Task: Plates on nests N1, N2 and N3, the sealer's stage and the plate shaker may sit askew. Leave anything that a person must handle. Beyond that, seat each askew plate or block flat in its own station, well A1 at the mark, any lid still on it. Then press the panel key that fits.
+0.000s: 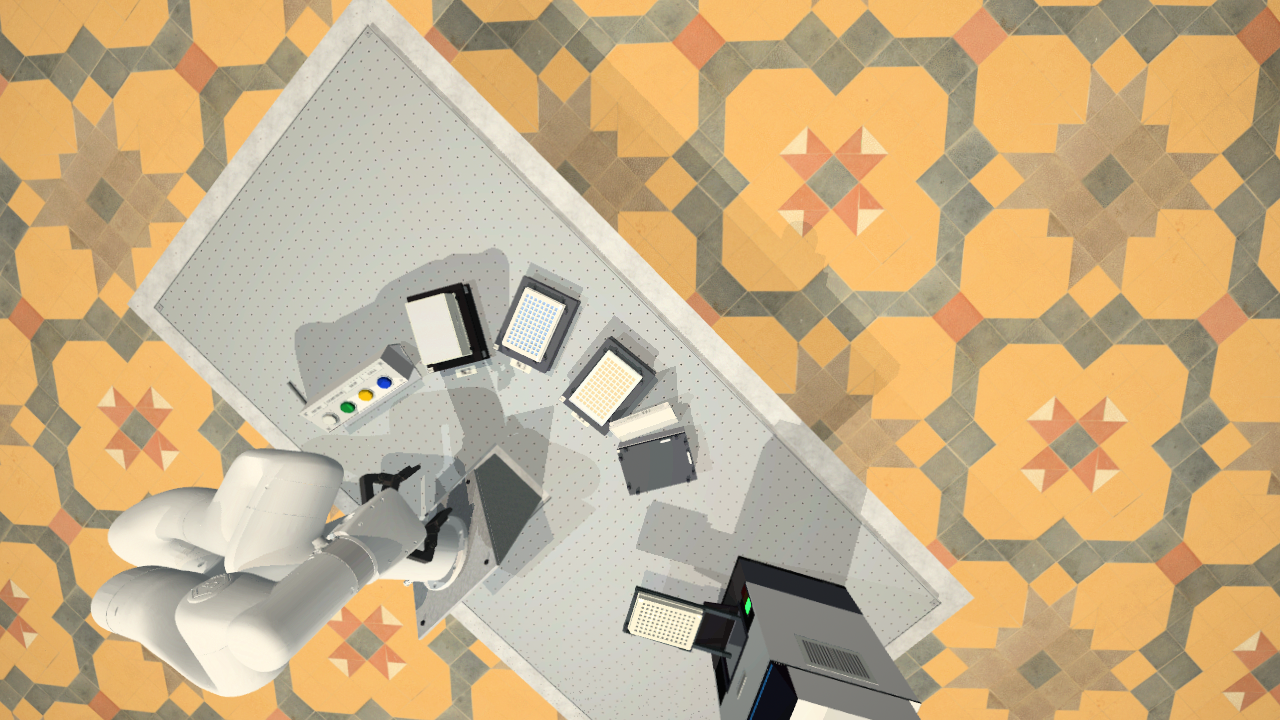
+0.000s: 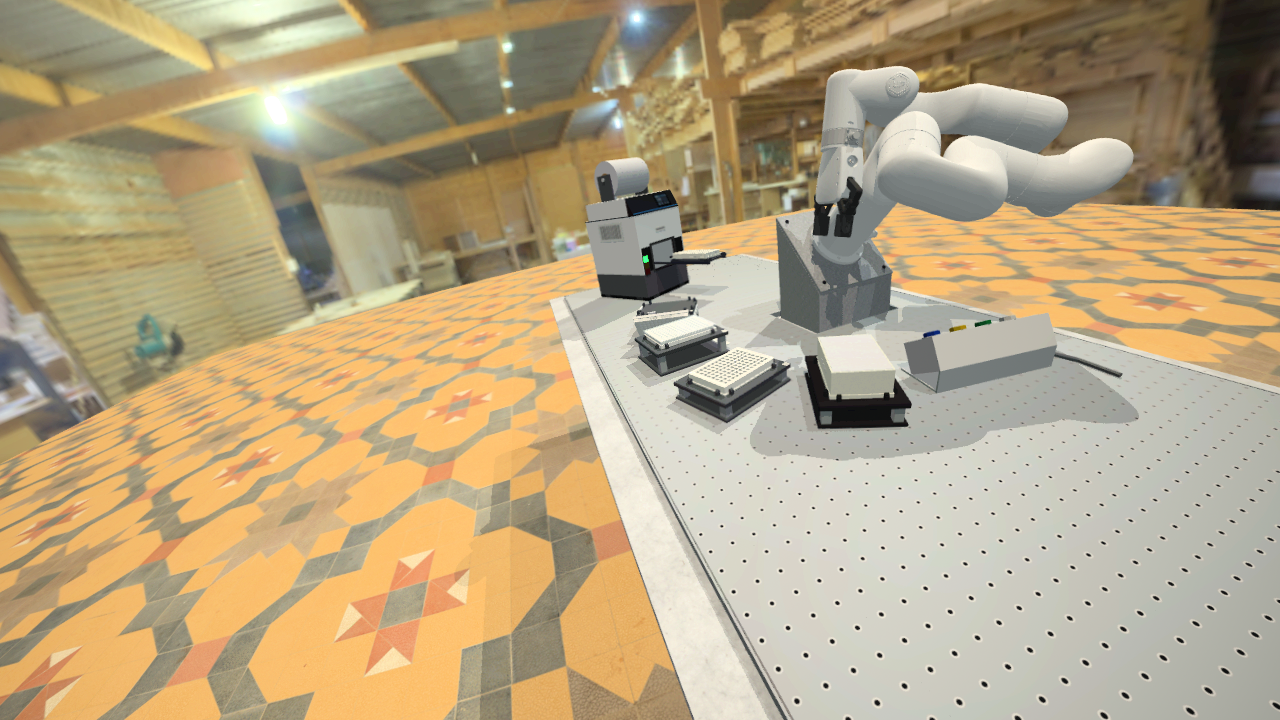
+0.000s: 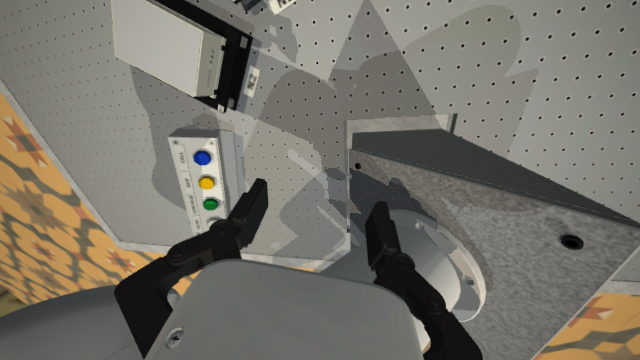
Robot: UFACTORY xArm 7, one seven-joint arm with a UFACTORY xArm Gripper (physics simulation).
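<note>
My open, empty gripper (image 1: pixel 432 489) (image 2: pixel 833 232) (image 3: pixel 321 194) hangs above the robot's base, beside the key panel (image 1: pixel 380 398) (image 2: pixel 993 356). A tall white block (image 1: pixel 436 329) (image 2: pixel 856 365) (image 3: pixel 155 50) sits on black nest N2 (image 1: pixel 474 322) (image 3: pixel 235 65). A plate with blue-tinted wells (image 1: pixel 533 323) (image 2: pixel 733 370) is on nest N3 (image 1: pixel 572 308). A cream plate (image 1: pixel 606 385) (image 2: pixel 684 331) is on nest N1 (image 1: pixel 612 343). Another cream plate (image 1: pixel 664 621) (image 2: pixel 698 254) lies on the sealer's stage. The shaker's dark platform (image 1: pixel 657 463) shows no plate. Small tilts and A1 corners cannot be made out.
The panel has a blue CALL key (image 3: pixel 202 158), a yellow SKIP key (image 3: pixel 206 183), a green key (image 3: pixel 210 204) and a partly hidden white key (image 1: pixel 330 419). The sealer (image 1: pixel 805 617) (image 2: pixel 631 237) shows a green light. The wedge-shaped robot base (image 3: pixel 500 200) stands right of the gripper.
</note>
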